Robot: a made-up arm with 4 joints. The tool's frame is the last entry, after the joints. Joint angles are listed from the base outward.
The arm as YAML. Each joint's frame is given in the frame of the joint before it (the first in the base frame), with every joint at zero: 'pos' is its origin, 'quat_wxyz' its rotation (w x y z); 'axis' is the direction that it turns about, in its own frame. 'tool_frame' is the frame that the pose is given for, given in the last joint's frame.
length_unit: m
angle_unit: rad
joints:
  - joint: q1
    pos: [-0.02, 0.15, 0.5]
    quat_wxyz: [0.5, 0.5, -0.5, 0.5]
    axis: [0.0, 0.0, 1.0]
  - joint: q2
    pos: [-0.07, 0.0, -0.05]
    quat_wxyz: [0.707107, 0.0, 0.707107, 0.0]
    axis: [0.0, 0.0, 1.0]
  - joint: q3
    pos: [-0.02, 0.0, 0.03]
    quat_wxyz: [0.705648, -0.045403, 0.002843, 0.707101]
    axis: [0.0, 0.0, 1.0]
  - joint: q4
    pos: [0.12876, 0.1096, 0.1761]
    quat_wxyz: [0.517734, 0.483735, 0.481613, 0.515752]
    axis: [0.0, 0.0, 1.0]
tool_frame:
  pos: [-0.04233, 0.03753, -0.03]
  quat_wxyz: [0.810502, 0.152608, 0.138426, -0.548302]
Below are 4 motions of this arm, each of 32 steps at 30 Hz.
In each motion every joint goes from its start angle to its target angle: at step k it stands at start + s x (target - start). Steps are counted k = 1, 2, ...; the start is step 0. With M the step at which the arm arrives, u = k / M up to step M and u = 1 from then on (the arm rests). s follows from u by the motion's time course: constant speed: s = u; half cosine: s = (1 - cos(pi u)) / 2; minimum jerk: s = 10 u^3 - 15 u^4 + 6 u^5.
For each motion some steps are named. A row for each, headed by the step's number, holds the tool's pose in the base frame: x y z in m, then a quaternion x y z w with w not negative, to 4 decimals.
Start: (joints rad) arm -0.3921 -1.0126 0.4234 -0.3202
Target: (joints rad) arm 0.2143 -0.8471 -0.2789 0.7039
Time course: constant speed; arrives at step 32
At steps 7, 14, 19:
7: -0.1270 0.2014 0.6979 -0.6736 0.3977 0.6187 0.0721
14: -0.1450 0.2199 0.6717 -0.6530 0.4781 0.5861 0.0386
19: -0.1541 0.2314 0.6514 -0.6280 0.5317 0.5677 0.0220

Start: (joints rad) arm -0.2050 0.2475 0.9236 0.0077
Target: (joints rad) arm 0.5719 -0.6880 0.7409 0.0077
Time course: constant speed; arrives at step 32
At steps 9, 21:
9: -0.0488 0.0511 0.6622 0.8178 0.2090 -0.4165 0.3376
21: -0.1481 0.0731 0.6296 0.9050 0.0022 -0.3500 0.2417

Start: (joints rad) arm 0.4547 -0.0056 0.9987 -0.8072
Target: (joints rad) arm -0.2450 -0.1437 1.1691 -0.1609
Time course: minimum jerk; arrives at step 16
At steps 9, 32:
9: -0.0197 0.0419 0.6792 0.7566 0.3713 -0.4823 0.2390
32: 0.0165 0.0493 0.6681 0.7213 0.3533 -0.5234 0.2845

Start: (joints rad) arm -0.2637 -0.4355 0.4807 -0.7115
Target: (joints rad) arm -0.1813 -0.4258 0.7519 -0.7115
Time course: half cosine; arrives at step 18
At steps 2, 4, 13, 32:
2: -0.0871 0.0687 0.7027 -0.7404 -0.0632 0.6461 0.1746
4: -0.0859 0.0666 0.7017 -0.7417 -0.0741 0.6451 0.1682
13: -0.0743 0.0515 0.6945 -0.7484 -0.1604 0.6338 0.1121
32: -0.0709 0.0484 0.6930 -0.7489 -0.1816 0.6299 0.0970

